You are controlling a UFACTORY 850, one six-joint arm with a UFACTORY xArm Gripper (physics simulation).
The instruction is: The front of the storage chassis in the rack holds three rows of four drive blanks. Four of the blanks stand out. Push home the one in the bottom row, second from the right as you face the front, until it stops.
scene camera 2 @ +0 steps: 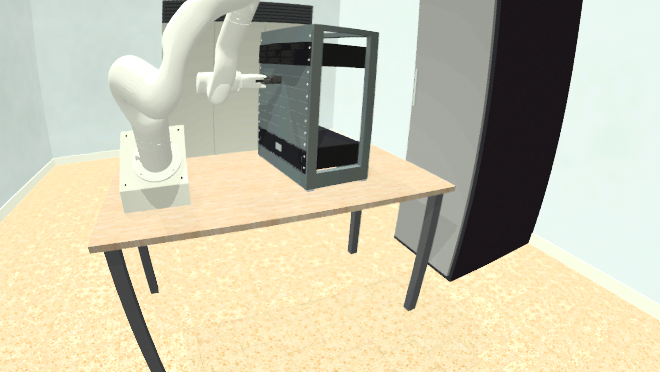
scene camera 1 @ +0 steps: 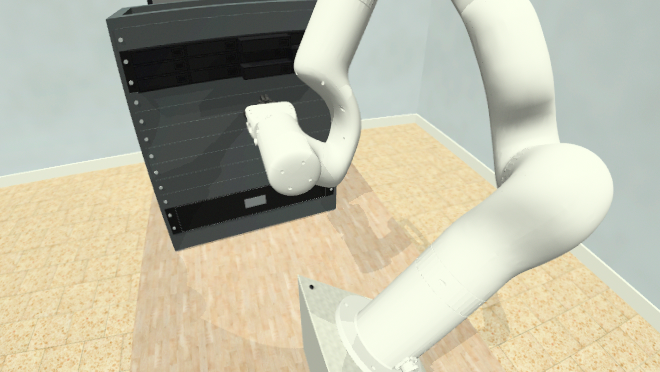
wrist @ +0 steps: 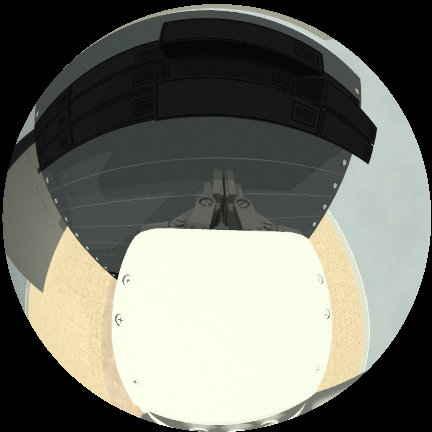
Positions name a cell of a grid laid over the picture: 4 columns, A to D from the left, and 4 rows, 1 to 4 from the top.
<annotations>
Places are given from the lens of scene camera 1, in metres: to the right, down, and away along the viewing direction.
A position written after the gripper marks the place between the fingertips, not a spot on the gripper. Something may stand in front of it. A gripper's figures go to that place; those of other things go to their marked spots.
gripper (scene camera 1: B2): -0.15, -0.20, 0.77
rack (scene camera 1: B1): -0.30, -0.23, 0.68
</annotations>
